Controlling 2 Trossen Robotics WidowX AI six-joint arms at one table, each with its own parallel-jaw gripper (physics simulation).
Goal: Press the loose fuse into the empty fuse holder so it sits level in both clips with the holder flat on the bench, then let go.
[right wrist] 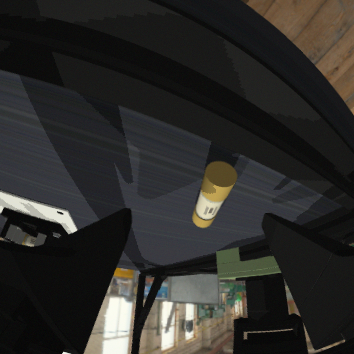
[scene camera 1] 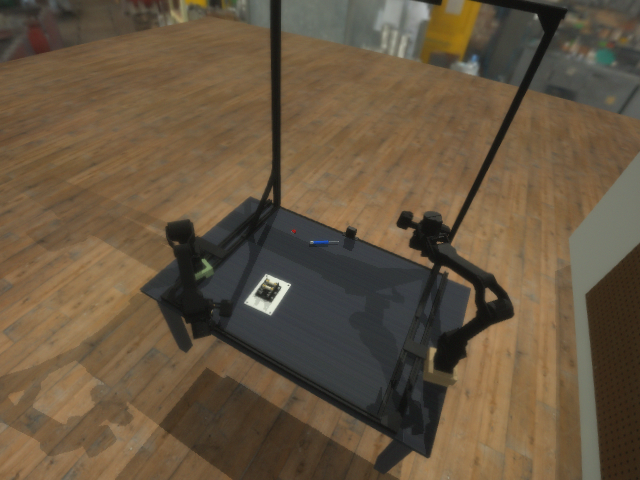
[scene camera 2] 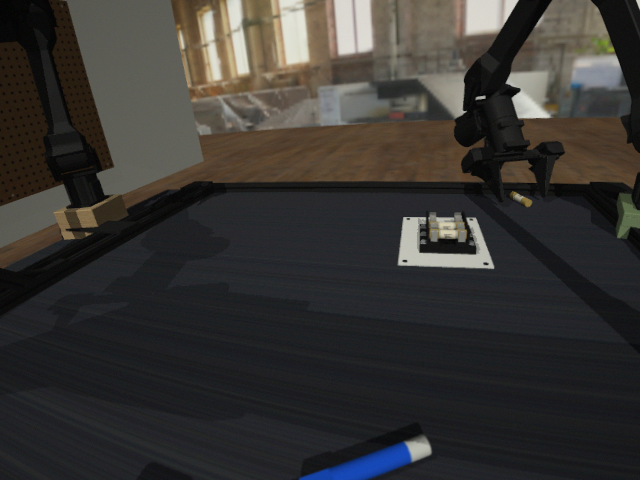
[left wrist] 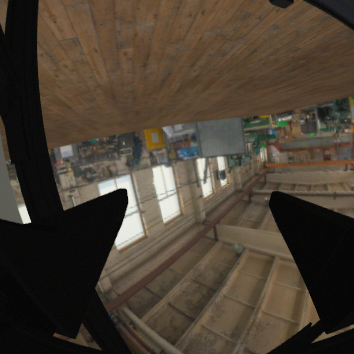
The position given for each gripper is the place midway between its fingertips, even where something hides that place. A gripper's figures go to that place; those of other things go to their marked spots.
Labels:
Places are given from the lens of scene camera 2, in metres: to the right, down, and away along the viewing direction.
right gripper (scene camera 2: 523, 199): 0.38, -0.07, 0.61
blue pen (scene camera 2: 403, 453): 0.06, 0.14, 0.22

